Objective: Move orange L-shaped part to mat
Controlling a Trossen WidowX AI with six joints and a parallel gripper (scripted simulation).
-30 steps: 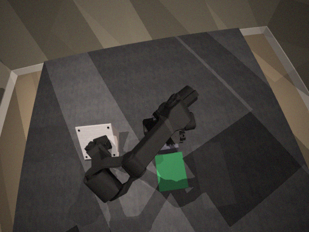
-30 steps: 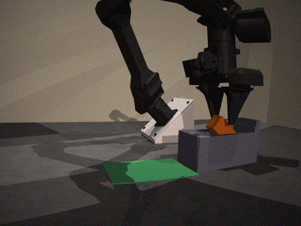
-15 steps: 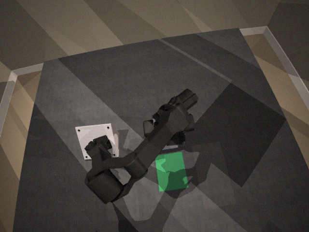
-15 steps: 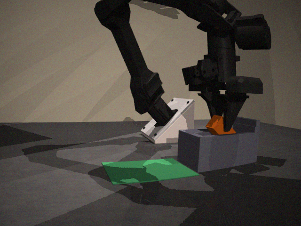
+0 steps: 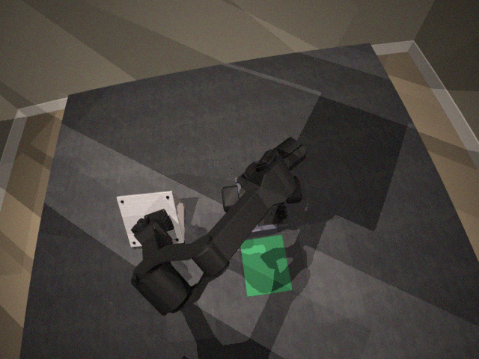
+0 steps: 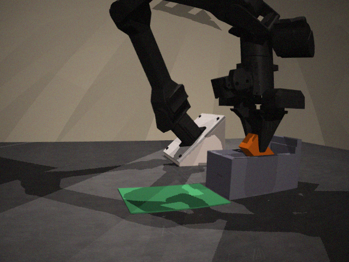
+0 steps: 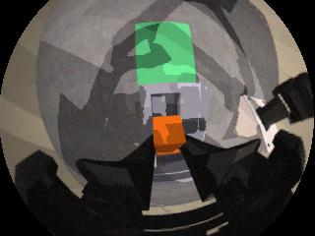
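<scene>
The green mat lies 14 cm to the right of my gripper tip, 8 cm below it and 3 cm behind it. From my gripper tip the other things lie so: orange L-shaped part 4 cm to the left, 3 cm below, 1 cm behind.
</scene>
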